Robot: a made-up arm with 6 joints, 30 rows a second.
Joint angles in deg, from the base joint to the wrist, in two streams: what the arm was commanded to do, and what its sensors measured. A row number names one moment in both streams.
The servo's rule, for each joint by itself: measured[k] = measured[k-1] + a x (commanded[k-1-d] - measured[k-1]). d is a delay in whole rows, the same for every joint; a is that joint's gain. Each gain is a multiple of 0.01, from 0.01 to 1. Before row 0 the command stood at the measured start. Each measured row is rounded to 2 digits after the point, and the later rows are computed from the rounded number. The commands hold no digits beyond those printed.
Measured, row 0:
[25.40, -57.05, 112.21, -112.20, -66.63, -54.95]
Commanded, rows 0 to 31:
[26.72, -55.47, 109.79, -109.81, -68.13, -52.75]
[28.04, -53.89, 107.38, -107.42, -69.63, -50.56]
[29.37, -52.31, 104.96, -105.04, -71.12, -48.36]
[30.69, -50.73, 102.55, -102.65, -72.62, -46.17]
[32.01, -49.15, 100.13, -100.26, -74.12, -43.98]
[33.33, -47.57, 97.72, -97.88, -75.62, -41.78]
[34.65, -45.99, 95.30, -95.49, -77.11, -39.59]
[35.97, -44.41, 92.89, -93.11, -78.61, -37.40]
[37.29, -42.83, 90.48, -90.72, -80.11, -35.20]
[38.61, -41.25, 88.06, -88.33, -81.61, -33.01]
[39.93, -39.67, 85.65, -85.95, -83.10, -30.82]
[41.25, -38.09, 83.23, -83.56, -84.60, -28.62]
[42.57, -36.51, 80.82, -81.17, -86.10, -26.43]
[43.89, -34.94, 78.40, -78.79, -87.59, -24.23]
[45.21, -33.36, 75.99, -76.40, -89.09, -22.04]
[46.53, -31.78, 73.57, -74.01, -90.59, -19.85]
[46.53, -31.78, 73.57, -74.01, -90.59, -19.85]
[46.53, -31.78, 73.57, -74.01, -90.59, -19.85]
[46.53, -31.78, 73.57, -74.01, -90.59, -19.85]
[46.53, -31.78, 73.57, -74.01, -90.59, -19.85]
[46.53, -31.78, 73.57, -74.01, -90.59, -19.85]
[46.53, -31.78, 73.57, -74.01, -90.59, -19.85]
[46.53, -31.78, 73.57, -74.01, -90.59, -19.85]
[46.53, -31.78, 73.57, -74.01, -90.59, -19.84]
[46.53, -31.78, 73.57, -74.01, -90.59, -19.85]
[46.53, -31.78, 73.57, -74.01, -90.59, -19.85]
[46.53, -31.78, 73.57, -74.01, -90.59, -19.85]
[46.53, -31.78, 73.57, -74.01, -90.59, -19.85]
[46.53, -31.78, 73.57, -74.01, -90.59, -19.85]
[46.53, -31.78, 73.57, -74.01, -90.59, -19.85]
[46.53, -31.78, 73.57, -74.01, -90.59, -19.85]
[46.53, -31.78, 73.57, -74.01, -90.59, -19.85]
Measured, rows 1 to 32:
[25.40, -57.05, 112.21, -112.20, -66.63, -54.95]
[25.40, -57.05, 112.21, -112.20, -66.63, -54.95]
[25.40, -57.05, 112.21, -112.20, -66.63, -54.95]
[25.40, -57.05, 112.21, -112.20, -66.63, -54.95]
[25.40, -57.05, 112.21, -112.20, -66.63, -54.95]
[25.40, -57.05, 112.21, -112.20, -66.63, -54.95]
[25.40, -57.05, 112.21, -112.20, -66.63, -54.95]
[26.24, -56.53, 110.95, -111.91, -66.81, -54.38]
[27.39, -55.66, 109.09, -111.37, -67.15, -53.39]
[28.66, -54.55, 106.94, -110.61, -67.63, -52.08]
[29.96, -53.29, 104.66, -109.65, -68.23, -50.54]
[31.27, -51.92, 102.30, -108.52, -68.94, -48.83]
[32.59, -50.48, 99.92, -107.24, -69.74, -47.00]
[33.91, -49.00, 97.52, -105.83, -70.62, -45.07]
[35.23, -47.49, 95.11, -104.30, -71.58, -43.08]
[36.55, -45.95, 92.70, -102.67, -72.60, -41.03]
[37.87, -44.40, 90.29, -100.95, -73.68, -38.94]
[39.19, -42.84, 87.88, -99.15, -74.81, -36.83]
[40.51, -41.27, 85.46, -97.28, -75.98, -34.70]
[41.83, -39.70, 83.05, -95.35, -77.19, -32.55]
[43.15, -38.13, 80.63, -93.36, -78.44, -30.39]
[44.47, -36.56, 78.22, -91.32, -79.72, -28.22]
[45.79, -34.98, 75.80, -89.24, -81.02, -26.04]
[46.26, -33.92, 74.64, -87.41, -82.17, -24.43]
[46.43, -33.21, 74.08, -85.80, -83.18, -23.24]
[46.49, -32.74, 73.81, -84.39, -84.07, -22.36]
[46.52, -32.42, 73.69, -83.14, -84.85, -21.71]
[46.53, -32.21, 73.63, -82.04, -85.54, -21.23]
[46.53, -32.07, 73.60, -81.08, -86.15, -20.87]
[46.53, -31.97, 73.58, -80.23, -86.68, -20.60]
[46.53, -31.91, 73.57, -79.48, -87.15, -20.40]
[46.53, -31.87, 73.57, -78.82, -87.56, -20.26]
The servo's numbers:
d 7
a 0.64 0.33 0.52 0.12 0.12 0.26

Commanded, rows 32 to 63:
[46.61, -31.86, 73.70, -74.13, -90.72, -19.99]
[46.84, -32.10, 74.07, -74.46, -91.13, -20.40]
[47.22, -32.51, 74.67, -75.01, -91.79, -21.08]
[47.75, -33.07, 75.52, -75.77, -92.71, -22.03]
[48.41, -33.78, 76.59, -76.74, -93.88, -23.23]
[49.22, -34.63, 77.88, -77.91, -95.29, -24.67]
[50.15, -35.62, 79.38, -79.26, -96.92, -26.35]
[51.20, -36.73, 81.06, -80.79, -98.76, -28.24]
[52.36, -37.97, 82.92, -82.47, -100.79, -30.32]
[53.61, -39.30, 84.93, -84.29, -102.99, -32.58]
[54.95, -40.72, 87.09, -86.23, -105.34, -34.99]
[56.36, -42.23, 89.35, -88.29, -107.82, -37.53]
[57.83, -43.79, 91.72, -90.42, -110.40, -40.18]
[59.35, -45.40, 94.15, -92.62, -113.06, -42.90]
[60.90, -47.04, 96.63, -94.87, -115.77, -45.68]
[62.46, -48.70, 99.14, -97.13, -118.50, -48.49]
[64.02, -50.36, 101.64, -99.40, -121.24, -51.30]
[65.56, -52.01, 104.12, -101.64, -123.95, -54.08]
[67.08, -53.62, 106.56, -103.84, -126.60, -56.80]
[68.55, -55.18, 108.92, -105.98, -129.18, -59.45]
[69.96, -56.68, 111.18, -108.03, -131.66, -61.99]
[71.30, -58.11, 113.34, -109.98, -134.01, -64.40]
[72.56, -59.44, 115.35, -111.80, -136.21, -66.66]
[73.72, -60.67, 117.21, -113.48, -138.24, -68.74]
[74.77, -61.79, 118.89, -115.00, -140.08, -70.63]
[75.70, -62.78, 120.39, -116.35, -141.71, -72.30]
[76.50, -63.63, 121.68, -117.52, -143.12, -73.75]
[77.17, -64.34, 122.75, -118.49, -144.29, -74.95]
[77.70, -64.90, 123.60, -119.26, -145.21, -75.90]
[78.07, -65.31, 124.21, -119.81, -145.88, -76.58]
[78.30, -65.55, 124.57, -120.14, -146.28, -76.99]
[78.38, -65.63, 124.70, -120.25, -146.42, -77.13]
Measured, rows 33 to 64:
[46.53, -31.84, 73.57, -78.24, -87.92, -20.15]
[46.53, -31.82, 73.57, -77.73, -88.24, -20.07]
[46.53, -31.81, 73.57, -77.28, -88.52, -20.01]
[46.53, -31.80, 73.57, -76.89, -88.77, -19.97]
[46.53, -31.79, 73.57, -76.54, -88.99, -19.94]
[46.53, -31.79, 73.57, -76.24, -89.18, -19.92]
[46.53, -31.79, 73.57, -75.97, -89.35, -19.90]
[46.58, -31.81, 73.64, -75.75, -89.51, -19.92]
[46.75, -31.91, 73.86, -75.60, -89.70, -20.04]
[47.05, -32.11, 74.28, -75.53, -89.95, -20.31]
[47.50, -32.43, 74.92, -75.56, -90.28, -20.76]
[48.08, -32.88, 75.79, -75.70, -90.71, -21.40]
[48.81, -33.46, 76.88, -75.97, -91.26, -22.25]
[49.67, -34.17, 78.18, -76.36, -91.94, -23.32]
[50.65, -35.01, 79.68, -76.89, -92.76, -24.60]
[51.74, -35.99, 81.36, -77.56, -93.72, -26.09]
[52.94, -37.08, 83.22, -78.37, -94.83, -27.78]
[54.23, -38.28, 85.23, -79.31, -96.09, -29.65]
[55.59, -39.58, 87.37, -80.39, -97.50, -31.70]
[57.02, -40.97, 89.63, -81.59, -99.05, -33.90]
[58.51, -42.43, 91.98, -82.91, -100.73, -36.24]
[60.04, -43.95, 94.40, -84.35, -102.53, -38.69]
[61.59, -45.52, 96.86, -85.88, -104.45, -41.24]
[63.15, -47.12, 99.35, -87.50, -106.46, -43.86]
[64.69, -48.73, 101.83, -89.20, -108.56, -46.52]
[66.22, -50.34, 104.29, -90.96, -110.72, -49.19]
[67.71, -51.94, 106.70, -92.76, -112.94, -51.86]
[69.15, -53.50, 109.03, -94.59, -115.19, -54.49]
[70.53, -55.02, 111.27, -96.44, -117.45, -57.07]
[71.83, -56.48, 113.39, -98.28, -119.70, -59.56]
[73.04, -57.86, 115.38, -100.10, -121.92, -61.95]
[74.15, -59.16, 117.21, -101.89, -124.10, -64.21]

